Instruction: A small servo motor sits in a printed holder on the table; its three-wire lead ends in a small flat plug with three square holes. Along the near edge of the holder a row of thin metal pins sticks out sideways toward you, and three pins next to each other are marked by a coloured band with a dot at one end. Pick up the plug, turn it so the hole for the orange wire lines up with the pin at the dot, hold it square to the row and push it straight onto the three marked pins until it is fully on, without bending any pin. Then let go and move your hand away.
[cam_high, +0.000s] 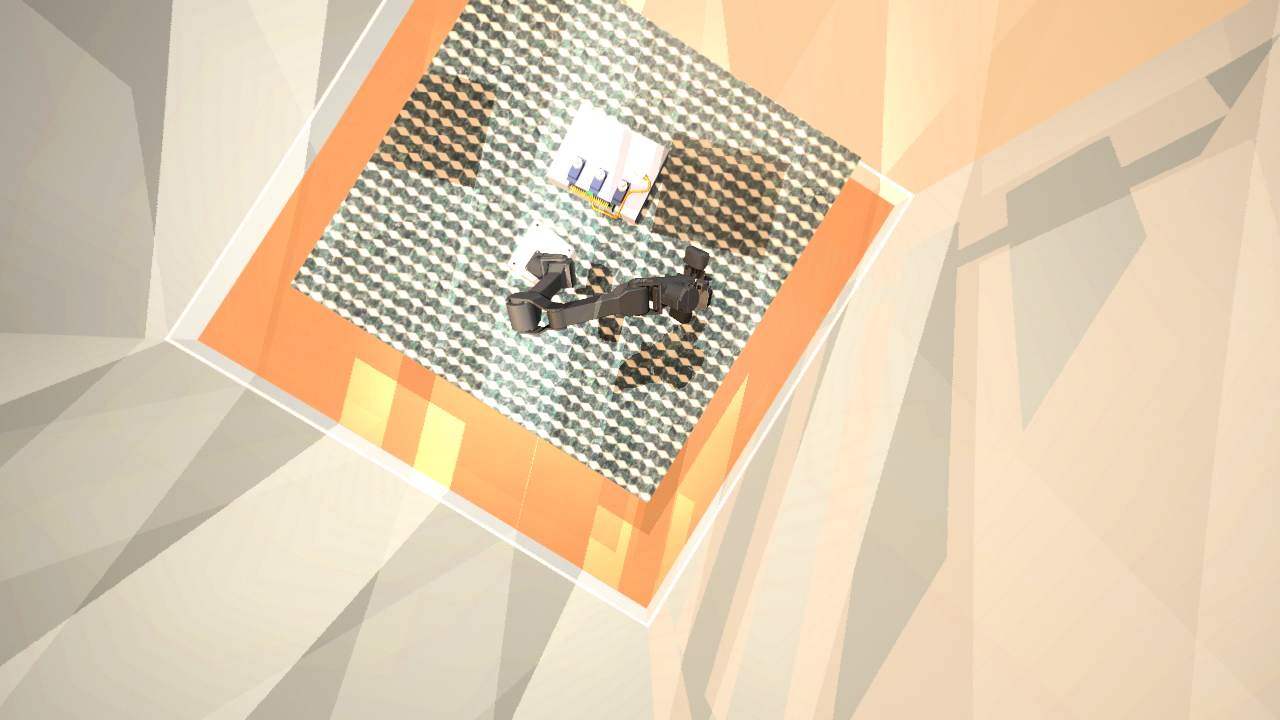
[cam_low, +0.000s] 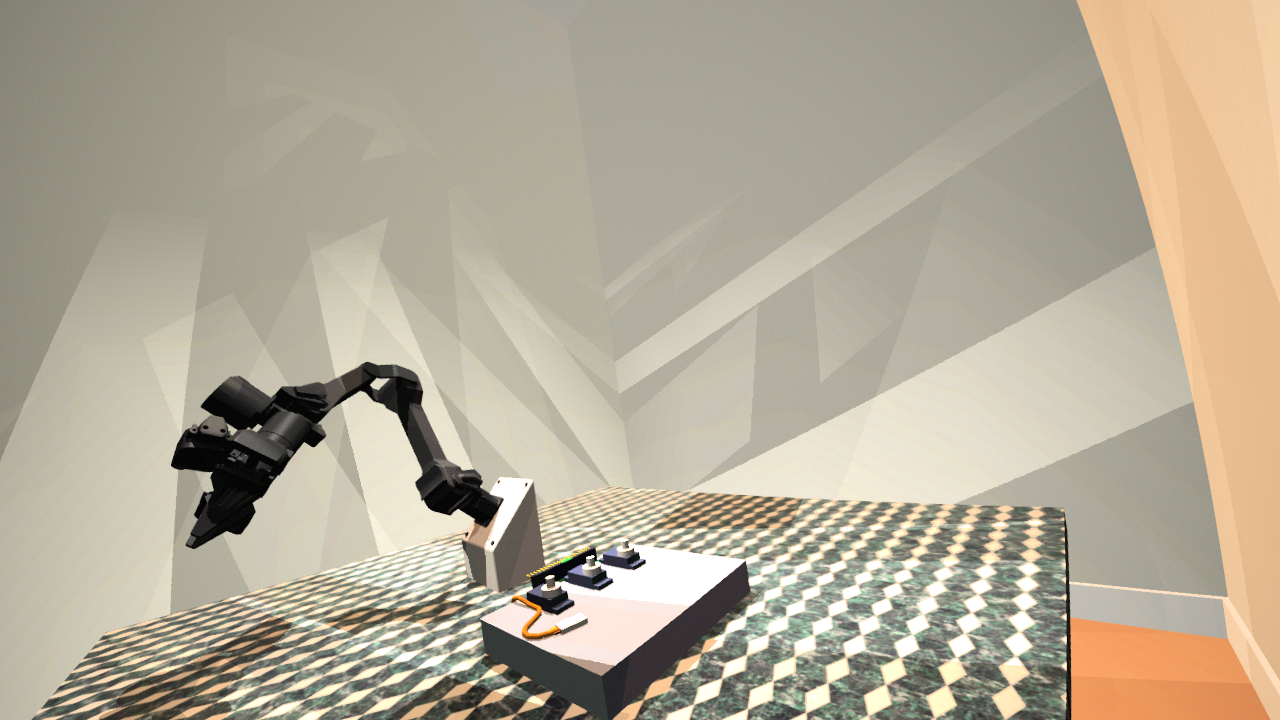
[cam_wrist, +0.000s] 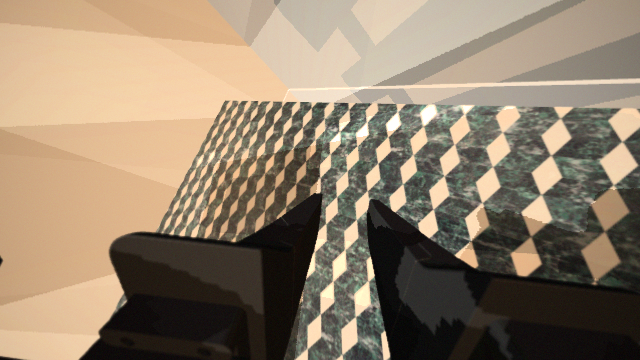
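The green band lies 70 mm ahead of my gripper tip, 440 mm to the left of it and 150 mm below it. Also, from my gripper tip: dark dot: 70 mm ahead, 450 mm to the left, 150 mm below; then white printed holder: 230 mm ahead, 450 mm to the left, 200 mm below.
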